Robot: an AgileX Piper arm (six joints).
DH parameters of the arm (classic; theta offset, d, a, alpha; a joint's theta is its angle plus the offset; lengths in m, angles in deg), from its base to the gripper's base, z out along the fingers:
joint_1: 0 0.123 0 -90
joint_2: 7.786 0 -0.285 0
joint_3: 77.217 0 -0.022 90
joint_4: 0 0.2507 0 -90
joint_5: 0 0 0 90
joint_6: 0 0.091 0 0
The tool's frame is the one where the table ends.
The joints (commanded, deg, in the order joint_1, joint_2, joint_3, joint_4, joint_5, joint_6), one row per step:
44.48 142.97 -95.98 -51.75 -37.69 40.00
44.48 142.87 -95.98 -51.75 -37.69 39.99
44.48 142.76 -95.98 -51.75 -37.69 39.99
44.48 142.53 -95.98 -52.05 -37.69 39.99
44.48 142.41 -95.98 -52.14 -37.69 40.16
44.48 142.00 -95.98 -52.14 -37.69 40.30
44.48 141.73 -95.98 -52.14 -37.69 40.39
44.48 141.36 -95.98 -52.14 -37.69 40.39
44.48 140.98 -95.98 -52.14 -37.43 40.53
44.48 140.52 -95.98 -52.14 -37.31 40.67
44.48 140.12 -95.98 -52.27 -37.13 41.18
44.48 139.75 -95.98 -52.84 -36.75 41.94
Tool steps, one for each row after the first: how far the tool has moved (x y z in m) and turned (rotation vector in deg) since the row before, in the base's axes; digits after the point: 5 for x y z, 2 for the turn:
0.00004 0.00004 0.00092 0.07 -0.08 0.00
0.00005 0.00004 0.00101 0.08 -0.08 0.00
-0.00014 0.00011 0.00194 0.00 -0.32 0.20
-0.00002 0.00005 0.00105 0.08 0.03 0.02
0.00014 0.00014 0.00377 0.32 -0.16 -0.03
0.00008 0.00008 0.00248 0.21 -0.11 -0.02
0.00010 0.00010 0.00340 0.26 -0.26 0.00
0.00031 -0.00005 0.00318 0.10 -0.12 -0.19
0.00019 0.00002 0.00409 0.27 -0.19 -0.10
0.00012 -0.00003 0.00339 0.21 0.14 -0.14
-0.00005 -0.00012 0.00261 -0.15 0.17 -0.04

